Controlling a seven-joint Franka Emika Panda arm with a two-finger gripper.
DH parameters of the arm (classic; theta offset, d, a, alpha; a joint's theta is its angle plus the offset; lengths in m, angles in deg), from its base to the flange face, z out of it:
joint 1: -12.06 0.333 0 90
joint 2: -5.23 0 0 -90
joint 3: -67.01 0.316 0.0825 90
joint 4: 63.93 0 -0.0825 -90
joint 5: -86.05 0.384 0 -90
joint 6: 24.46 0 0.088 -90
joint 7: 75.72 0.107 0 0
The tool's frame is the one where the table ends.
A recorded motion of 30 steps. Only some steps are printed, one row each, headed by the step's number.
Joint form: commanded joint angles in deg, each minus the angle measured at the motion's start. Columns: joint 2, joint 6, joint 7, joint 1, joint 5, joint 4, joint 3.
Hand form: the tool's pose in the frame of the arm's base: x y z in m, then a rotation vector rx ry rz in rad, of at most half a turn. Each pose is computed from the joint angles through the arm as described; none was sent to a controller.
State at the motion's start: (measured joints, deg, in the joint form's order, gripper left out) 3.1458 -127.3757 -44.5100 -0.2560 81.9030 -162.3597 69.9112
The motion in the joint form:
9: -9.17 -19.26 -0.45 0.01 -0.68 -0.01 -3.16
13: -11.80 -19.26 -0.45 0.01 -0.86 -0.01 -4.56
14: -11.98 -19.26 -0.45 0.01 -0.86 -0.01 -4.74
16: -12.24 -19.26 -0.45 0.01 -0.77 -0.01 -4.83
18: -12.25 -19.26 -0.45 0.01 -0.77 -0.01 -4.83
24: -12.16 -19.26 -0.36 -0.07 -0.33 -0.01 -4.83
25: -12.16 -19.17 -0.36 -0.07 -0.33 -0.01 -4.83
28: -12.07 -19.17 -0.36 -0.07 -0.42 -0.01 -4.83
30: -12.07 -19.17 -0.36 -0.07 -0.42 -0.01 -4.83
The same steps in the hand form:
9: 0.6249 -0.1429 0.4898 2.8835 -1.0835 0.3513
13: 0.6278 -0.1586 0.4603 2.8630 -1.1088 0.2808
14: 0.6277 -0.1605 0.4583 2.8604 -1.1124 0.2759
16: 0.6281 -0.1614 0.4554 2.8601 -1.1156 0.2688
18: 0.6281 -0.1615 0.4552 2.8601 -1.1156 0.2685
24: 0.6278 -0.1620 0.4562 2.8628 -1.1276 0.2700
25: 0.6276 -0.1619 0.4561 2.8627 -1.1276 0.2676
28: 0.6274 -0.1620 0.4571 2.8618 -1.1262 0.2702
30: 0.6274 -0.1620 0.4571 2.8618 -1.1262 0.2702

